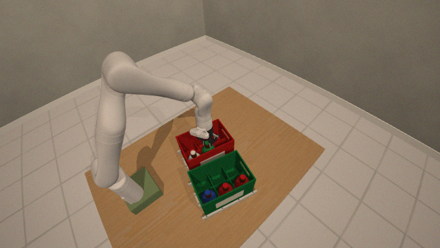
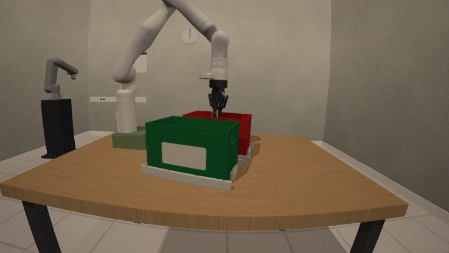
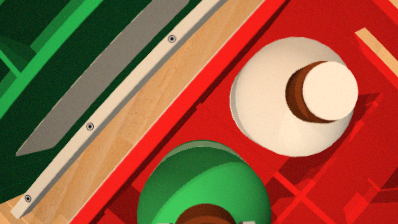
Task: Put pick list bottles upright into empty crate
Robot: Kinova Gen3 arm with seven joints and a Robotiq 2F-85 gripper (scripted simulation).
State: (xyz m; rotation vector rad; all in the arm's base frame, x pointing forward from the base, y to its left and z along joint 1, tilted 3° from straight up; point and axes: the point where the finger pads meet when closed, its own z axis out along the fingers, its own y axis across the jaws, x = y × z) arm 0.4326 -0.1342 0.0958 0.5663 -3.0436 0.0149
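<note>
The green-label bottle lies 70 mm below my hand. Round my hand: green crate (170 mm to the right, 100 mm below, 100 mm behind); then red crate (100 mm below, 40 mm to the left, 20 mm ahead); then white-labelled bottle (100 mm below, 80 mm behind, 30 mm to the left).
</note>
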